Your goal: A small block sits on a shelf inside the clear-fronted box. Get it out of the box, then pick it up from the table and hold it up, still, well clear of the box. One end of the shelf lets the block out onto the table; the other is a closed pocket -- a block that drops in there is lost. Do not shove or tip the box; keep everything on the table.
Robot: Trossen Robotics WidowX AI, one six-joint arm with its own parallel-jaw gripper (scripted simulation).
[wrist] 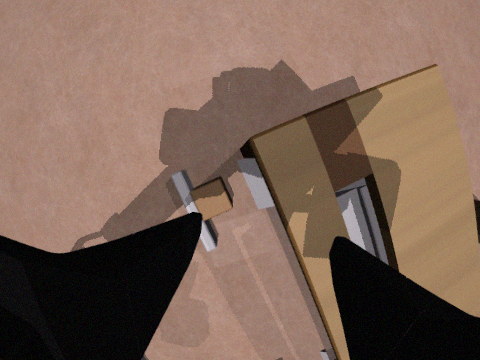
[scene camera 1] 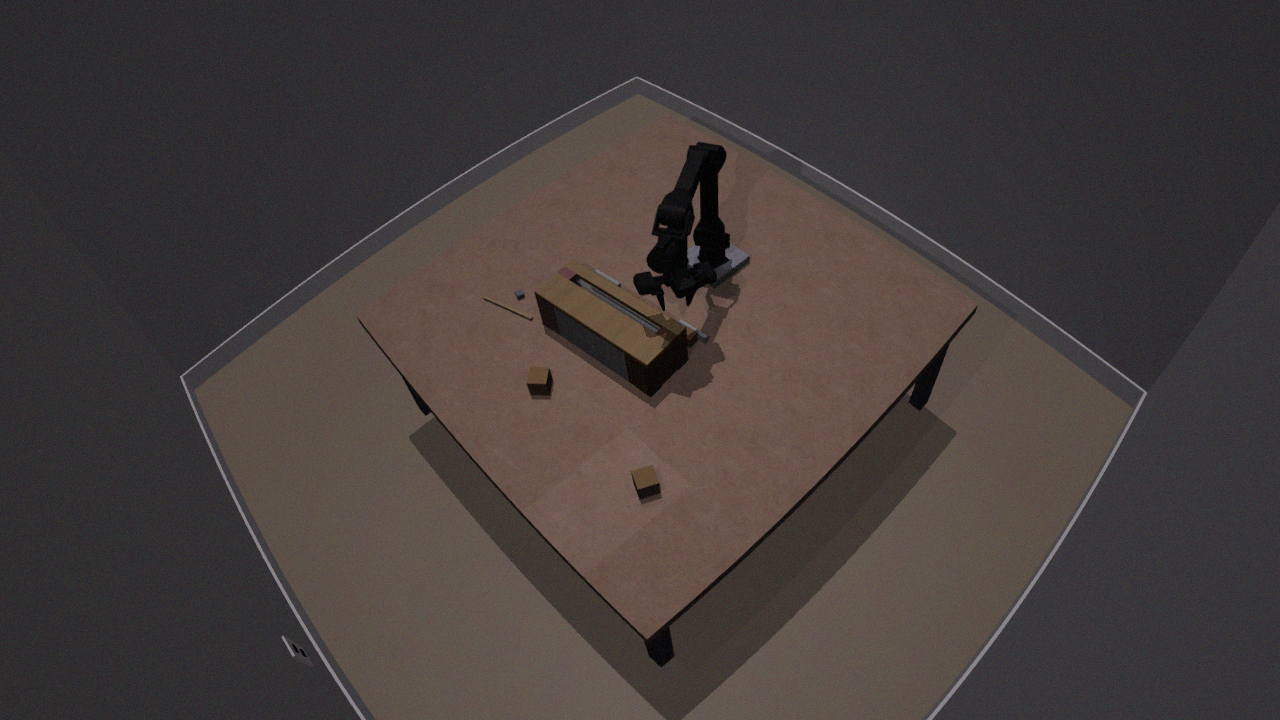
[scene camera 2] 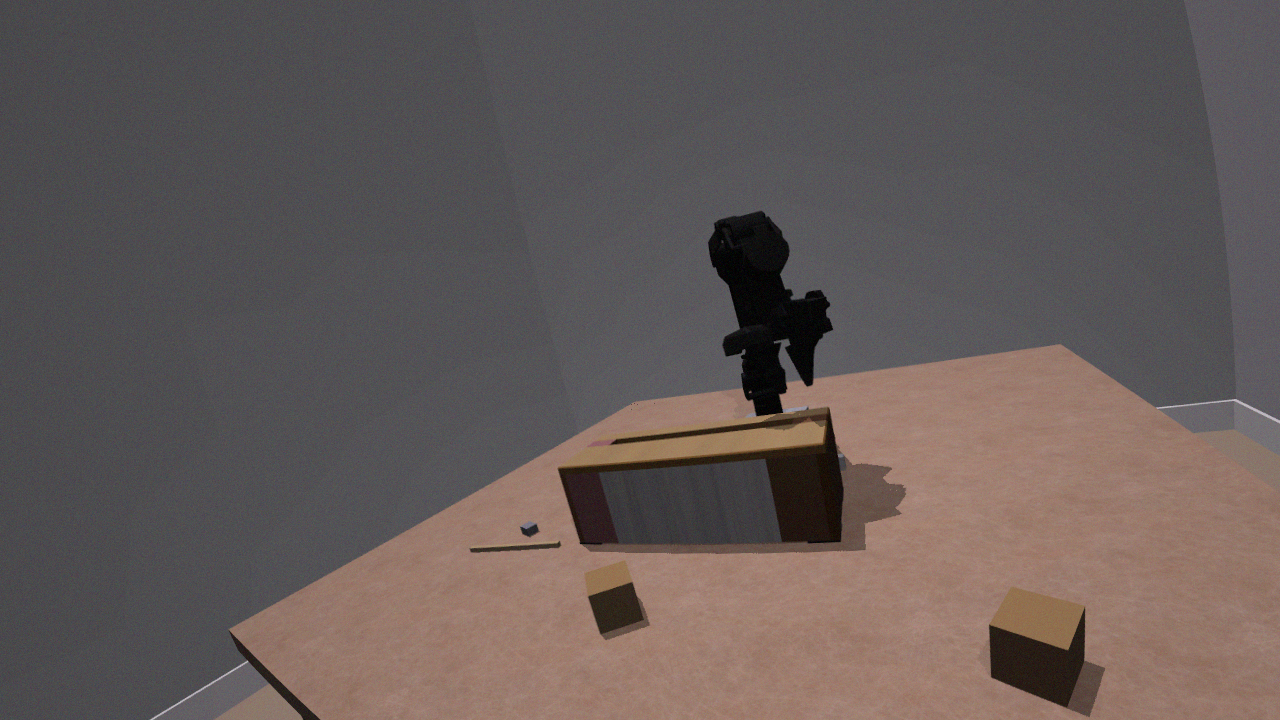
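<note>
My gripper shows in the wrist view, and scene camera 1 has it too. Along with the gripper, I see a tan block and a wooden box.
</note>
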